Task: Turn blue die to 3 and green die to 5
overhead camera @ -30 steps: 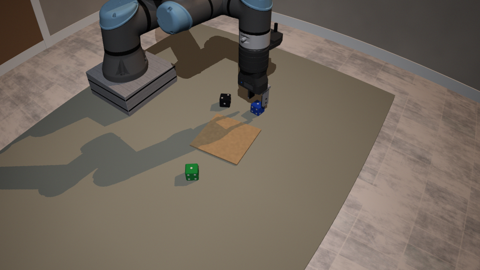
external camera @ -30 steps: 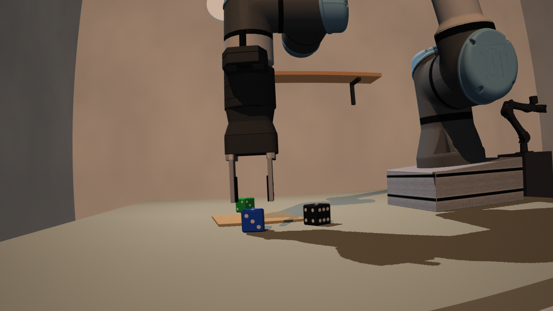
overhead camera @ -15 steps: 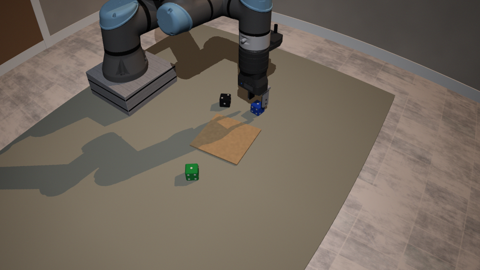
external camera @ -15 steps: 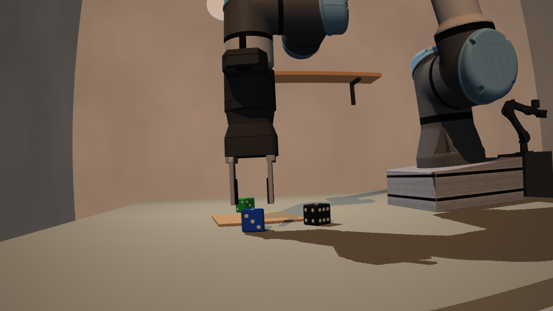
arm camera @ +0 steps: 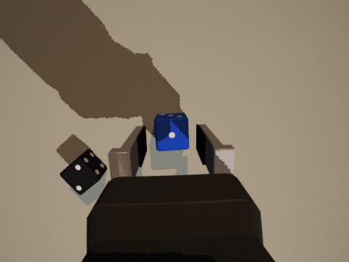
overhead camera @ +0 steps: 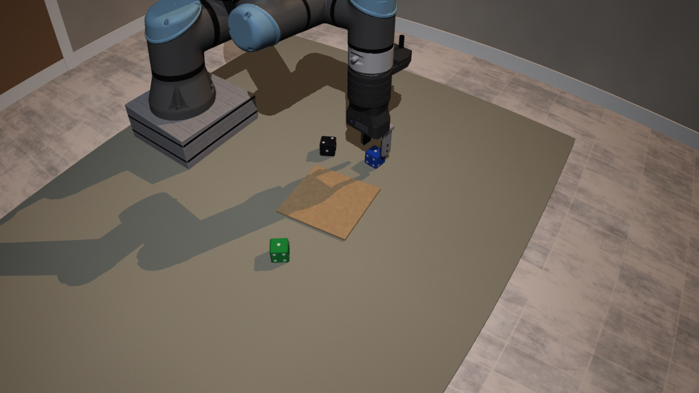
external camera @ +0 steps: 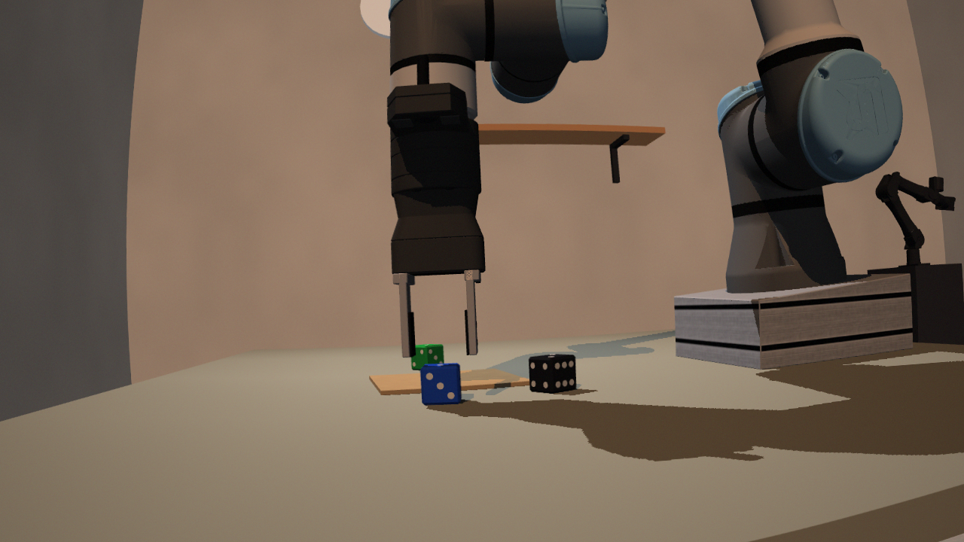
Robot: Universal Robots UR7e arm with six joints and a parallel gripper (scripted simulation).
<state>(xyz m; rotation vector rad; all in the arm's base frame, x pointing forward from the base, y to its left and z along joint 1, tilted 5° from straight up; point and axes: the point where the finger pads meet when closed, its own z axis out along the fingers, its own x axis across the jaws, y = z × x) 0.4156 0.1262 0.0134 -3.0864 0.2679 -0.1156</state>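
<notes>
Now: hand 40 mm above the blue die. The rest, counted from my hand: green die (290 mm to the right, 40 mm below, 10 mm behind); then brown mat (140 mm to the right, 50 mm below, 10 mm behind); then black die (100 mm behind, 40 mm below, 20 mm to the right).
</notes>
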